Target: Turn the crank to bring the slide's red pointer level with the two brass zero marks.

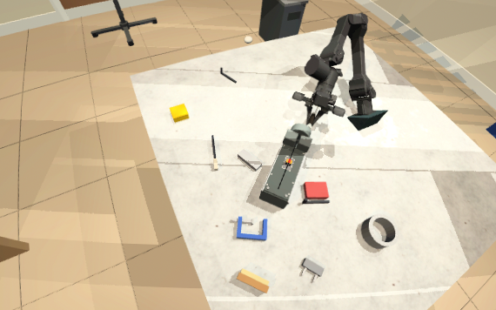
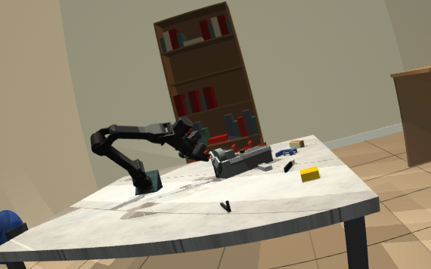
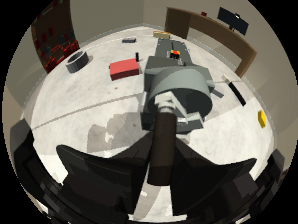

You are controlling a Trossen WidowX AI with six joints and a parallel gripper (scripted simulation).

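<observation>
The crank handle lies 1 cm behind my gripper tip, 1 cm to the right of it and 2 cm above it. Round my gripper tip: grey block 23 cm ahead, 3 cm to the right, 8 cm below; then red pointer 15 cm ahead, 8 cm to the left, 1 cm below; then red block 10 cm ahead, 19 cm to the left, 8 cm below.
</observation>
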